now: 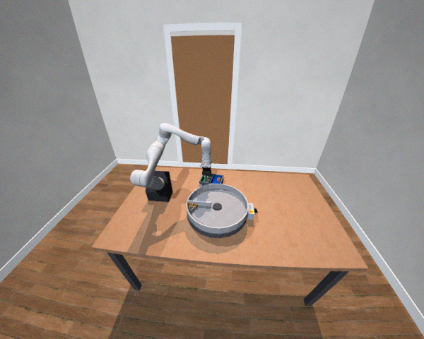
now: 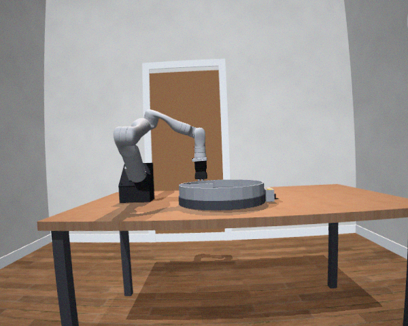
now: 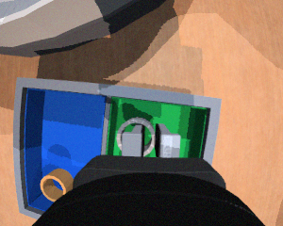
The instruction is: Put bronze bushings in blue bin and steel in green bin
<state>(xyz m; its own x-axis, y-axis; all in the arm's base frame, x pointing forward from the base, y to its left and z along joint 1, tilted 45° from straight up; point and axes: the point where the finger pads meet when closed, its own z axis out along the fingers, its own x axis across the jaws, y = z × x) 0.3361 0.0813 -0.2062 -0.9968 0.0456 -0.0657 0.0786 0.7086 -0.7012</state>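
Right now the blue bin is 4 cm ahead of my hand, 3 cm to the left of it and 2 cm below it. From my hand the other things lie so: grey turntable 31 cm to the right, 12 cm ahead, 1 cm above.
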